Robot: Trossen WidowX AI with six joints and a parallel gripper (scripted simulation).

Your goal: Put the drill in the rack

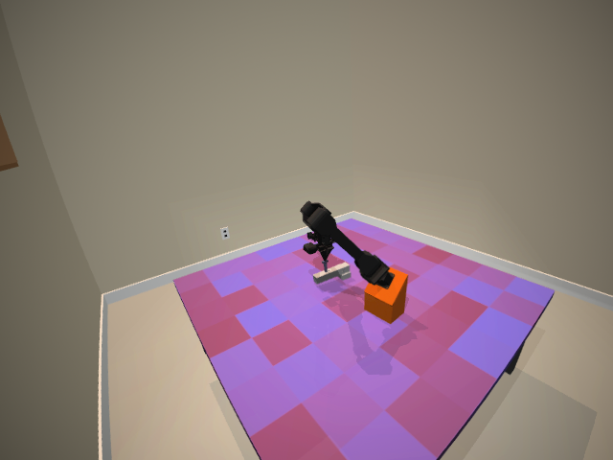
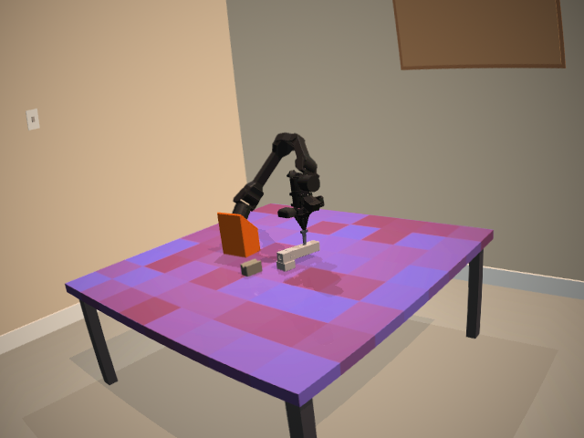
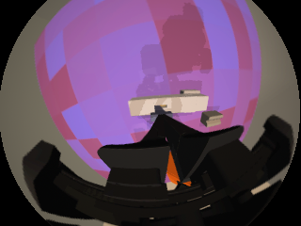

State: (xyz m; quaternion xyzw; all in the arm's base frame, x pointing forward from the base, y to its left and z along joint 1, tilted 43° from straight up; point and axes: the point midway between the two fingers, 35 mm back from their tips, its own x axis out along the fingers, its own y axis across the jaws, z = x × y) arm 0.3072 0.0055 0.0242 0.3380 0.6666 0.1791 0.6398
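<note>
Right now the dark key is 3 cm below my gripper tip. Round my gripper tip: grey rack block 13 cm behind, 18 cm to the right, 10 cm below; drill 2 cm behind, 5 cm to the right, 7 cm below; fixture block 1 cm behind, 4 cm to the right, 8 cm below.
</note>
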